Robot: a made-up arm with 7 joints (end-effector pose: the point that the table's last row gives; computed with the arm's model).
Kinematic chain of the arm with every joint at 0, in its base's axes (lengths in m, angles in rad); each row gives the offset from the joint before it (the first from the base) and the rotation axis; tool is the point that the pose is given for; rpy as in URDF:
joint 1: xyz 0 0 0.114 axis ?
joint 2: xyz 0 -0.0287 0.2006 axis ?
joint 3: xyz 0 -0.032 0.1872 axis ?
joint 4: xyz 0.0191 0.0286 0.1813 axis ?
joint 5: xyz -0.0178 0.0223 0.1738 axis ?
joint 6: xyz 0 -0.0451 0.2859 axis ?
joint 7: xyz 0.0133 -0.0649 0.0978 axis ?
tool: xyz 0 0 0 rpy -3.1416 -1.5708 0
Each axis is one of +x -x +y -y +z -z.
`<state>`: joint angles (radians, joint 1 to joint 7).
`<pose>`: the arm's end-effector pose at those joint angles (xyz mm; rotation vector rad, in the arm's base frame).
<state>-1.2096 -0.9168 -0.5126 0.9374 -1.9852 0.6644 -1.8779</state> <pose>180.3 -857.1 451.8 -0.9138 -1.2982 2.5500</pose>
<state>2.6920 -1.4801 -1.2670 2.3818 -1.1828 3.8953 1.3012</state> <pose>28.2 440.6 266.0 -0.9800 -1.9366 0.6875</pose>
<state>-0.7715 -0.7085 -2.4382 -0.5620 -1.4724 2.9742 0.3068</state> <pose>476.5 -364.1 605.6 0.9337 2.1435 -1.3447</pose>
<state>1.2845 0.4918 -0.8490 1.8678 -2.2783 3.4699 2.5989</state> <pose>313.7 41.9 804.5 -1.5349 -1.1486 0.2359</pose>
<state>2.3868 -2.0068 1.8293 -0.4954 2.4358 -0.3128 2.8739</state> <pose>-381.5 795.4 41.4 -0.9065 0.2810 -1.8168</pose>
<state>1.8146 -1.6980 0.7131 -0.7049 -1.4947 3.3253 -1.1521</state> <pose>86.7 629.2 501.8 1.2680 0.4403 -2.7404</pose>
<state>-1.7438 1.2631 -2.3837 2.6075 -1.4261 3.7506 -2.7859</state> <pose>-234.0 218.6 125.7 0.2698 -0.6890 -2.2162</pose>
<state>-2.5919 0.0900 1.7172 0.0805 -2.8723 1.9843 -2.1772</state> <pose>231.4 130.2 1090.0 -0.5846 0.4655 -2.7101</pose>
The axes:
joint 1: +z
joint 2: -y
joint 3: +z
joint 4: +y
joint 5: +z
joint 6: -y
joint 7: +x

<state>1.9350 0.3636 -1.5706 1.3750 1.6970 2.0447 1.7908</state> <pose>538.1 44.2 632.4 0.6880 1.4932 0.4794</pose>
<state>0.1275 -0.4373 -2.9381 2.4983 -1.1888 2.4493 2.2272</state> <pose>-227.0 -242.5 591.3 -0.1084 -2.0113 1.6458</pose>
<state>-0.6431 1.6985 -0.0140 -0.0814 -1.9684 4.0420 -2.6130</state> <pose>-591.2 408.0 63.9 1.2892 0.6027 2.0086</pose>
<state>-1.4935 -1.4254 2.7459 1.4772 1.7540 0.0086 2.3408</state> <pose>105.9 -239.4 926.4 -1.3080 -0.7391 2.1766</pose>
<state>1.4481 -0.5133 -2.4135 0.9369 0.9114 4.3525 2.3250</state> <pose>379.9 -39.8 901.2 0.7212 -2.1724 -0.7967</pose>
